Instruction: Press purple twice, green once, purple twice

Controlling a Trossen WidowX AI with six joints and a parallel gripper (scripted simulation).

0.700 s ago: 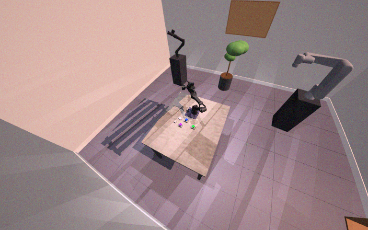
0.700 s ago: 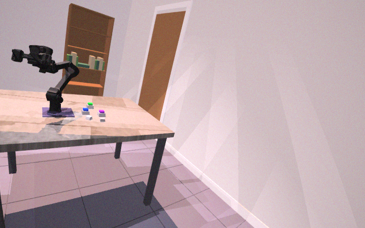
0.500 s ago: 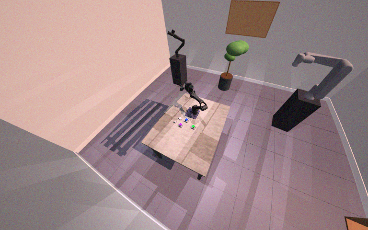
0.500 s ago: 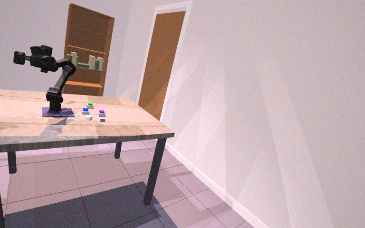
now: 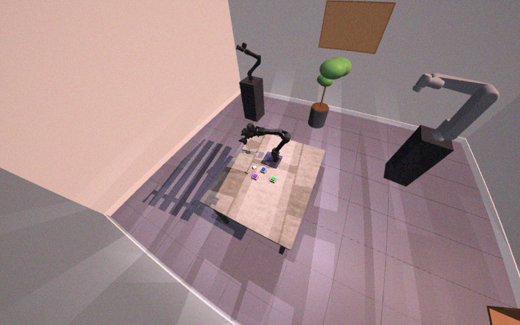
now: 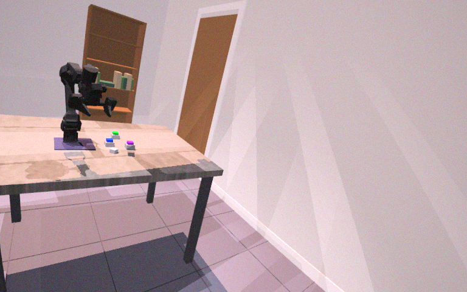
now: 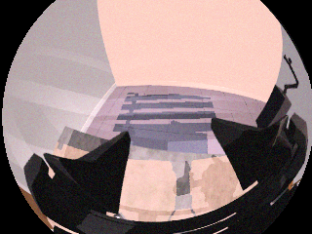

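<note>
My gripper tip is 190 mm short of the purple button, 290 mm to the right of it and 220 mm above it. The rest, counted from my gripper tip: blue button 80 mm ahead, 320 mm to the left, 220 mm below; green button 130 mm ahead, 460 mm to the left, 220 mm below.
</note>
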